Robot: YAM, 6 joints.
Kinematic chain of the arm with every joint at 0, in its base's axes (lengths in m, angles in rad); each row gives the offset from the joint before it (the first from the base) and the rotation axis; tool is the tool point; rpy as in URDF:
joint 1: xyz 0 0 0.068 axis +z
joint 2: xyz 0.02 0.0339 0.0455 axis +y
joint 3: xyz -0.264 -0.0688 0 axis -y
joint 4: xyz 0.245 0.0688 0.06 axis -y
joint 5: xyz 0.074 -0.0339 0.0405 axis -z
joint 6: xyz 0.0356 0 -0.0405 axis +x
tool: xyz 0 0 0 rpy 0 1.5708 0
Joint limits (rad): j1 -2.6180..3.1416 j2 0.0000..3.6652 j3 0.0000..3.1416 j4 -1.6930..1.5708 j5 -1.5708..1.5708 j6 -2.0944..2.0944
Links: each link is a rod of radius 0.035 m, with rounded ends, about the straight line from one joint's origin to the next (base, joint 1, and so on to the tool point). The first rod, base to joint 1, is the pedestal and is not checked.
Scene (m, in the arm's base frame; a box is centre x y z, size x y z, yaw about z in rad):
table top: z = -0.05
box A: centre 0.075 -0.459 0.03 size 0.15 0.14 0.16 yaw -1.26
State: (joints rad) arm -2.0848 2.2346 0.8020 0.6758 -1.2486 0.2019
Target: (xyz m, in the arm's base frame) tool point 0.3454 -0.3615 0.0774
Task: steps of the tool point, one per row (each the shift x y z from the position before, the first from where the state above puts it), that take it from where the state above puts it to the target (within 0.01 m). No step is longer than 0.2 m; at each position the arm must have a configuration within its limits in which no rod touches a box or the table.
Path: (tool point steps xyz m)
1: -0.0162 -0.0658 0.0819
2: 0.0016 -0.0410 0.1077
3: 0.0186 -0.0068 0.1215
4: 0.0319 0.0327 0.1215
5: 0.0390 0.0722 0.1072
6: 0.0391 0.1061 0.0800
7: 0.0354 -0.1277 -0.0750
8: 0.0777 -0.0884 -0.1067
9: 0.0983 -0.0331 -0.1270
10: 0.0928 0.0260 -0.1342
11: 0.0639 0.0751 -0.1280

